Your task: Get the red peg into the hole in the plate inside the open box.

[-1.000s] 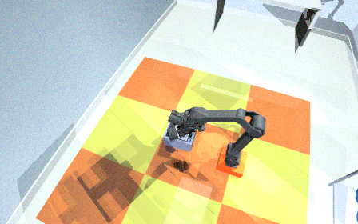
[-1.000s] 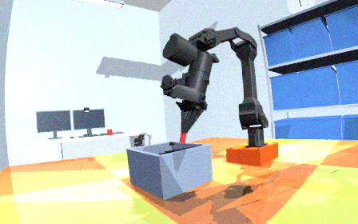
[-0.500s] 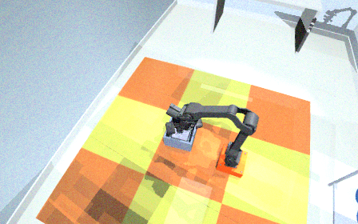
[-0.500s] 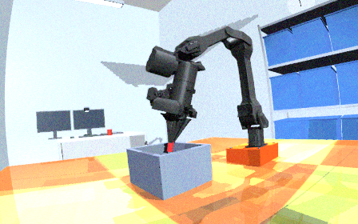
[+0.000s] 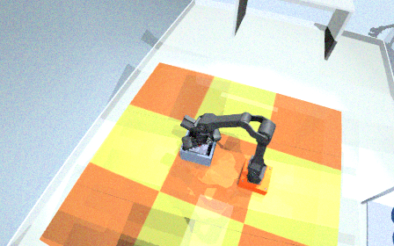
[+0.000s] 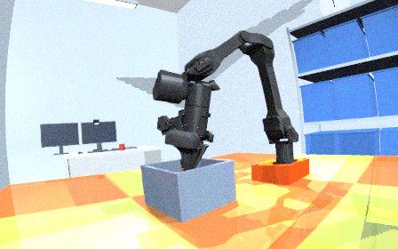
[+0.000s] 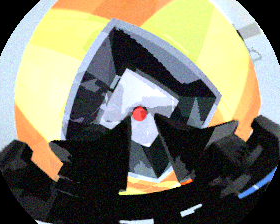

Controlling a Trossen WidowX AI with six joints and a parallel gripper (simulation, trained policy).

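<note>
The red peg is 1 cm ahead of my gripper tip and 3 cm below it. Also, from my gripper tip: grey box: 5 cm below.
</note>
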